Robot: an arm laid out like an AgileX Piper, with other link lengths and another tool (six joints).
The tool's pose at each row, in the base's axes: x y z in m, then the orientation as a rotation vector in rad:
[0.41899 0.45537 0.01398 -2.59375 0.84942 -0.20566]
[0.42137 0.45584 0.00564 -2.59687 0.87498 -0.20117]
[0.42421 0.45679 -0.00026 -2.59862 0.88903 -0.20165]
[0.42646 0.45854 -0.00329 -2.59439 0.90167 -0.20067]
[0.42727 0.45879 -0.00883 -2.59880 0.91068 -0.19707]
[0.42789 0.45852 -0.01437 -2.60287 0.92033 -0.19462]
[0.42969 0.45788 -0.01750 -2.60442 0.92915 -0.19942]
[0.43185 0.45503 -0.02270 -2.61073 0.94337 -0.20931]
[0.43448 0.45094 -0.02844 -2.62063 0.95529 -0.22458]
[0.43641 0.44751 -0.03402 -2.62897 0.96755 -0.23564]
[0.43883 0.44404 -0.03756 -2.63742 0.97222 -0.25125]
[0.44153 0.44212 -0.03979 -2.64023 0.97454 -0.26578]
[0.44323 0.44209 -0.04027 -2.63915 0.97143 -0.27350]
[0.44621 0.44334 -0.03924 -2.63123 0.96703 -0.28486]
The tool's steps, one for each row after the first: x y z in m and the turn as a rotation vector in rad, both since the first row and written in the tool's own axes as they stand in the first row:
[0.00151 0.00187 0.00835 -0.01141 0.00336 0.01622]
[0.00315 0.00211 0.01475 -0.01732 0.00724 0.02464]
[0.00387 0.00089 0.01866 -0.01764 0.00864 0.03406]
[0.00430 0.00259 0.02399 -0.02508 0.00914 0.03906]
[0.00488 0.00477 0.02909 -0.03226 0.01051 0.04438]
[0.00666 0.00558 0.03219 -0.03576 0.01610 0.04881]
[0.01001 0.00869 0.03654 -0.04457 0.02732 0.05449]
[0.01447 0.01269 0.04109 -0.05513 0.04230 0.05684]
[0.01798 0.01651 0.04553 -0.06511 0.05417 0.06045]
[0.02194 0.01924 0.04824 -0.07207 0.06735 0.05860]
[0.02522 0.02014 0.05033 -0.07339 0.07818 0.05708]
[0.02660 0.01945 0.05120 -0.07034 0.08247 0.05432]
[0.02827 0.01651 0.05144 -0.06021 0.08769 0.05217]

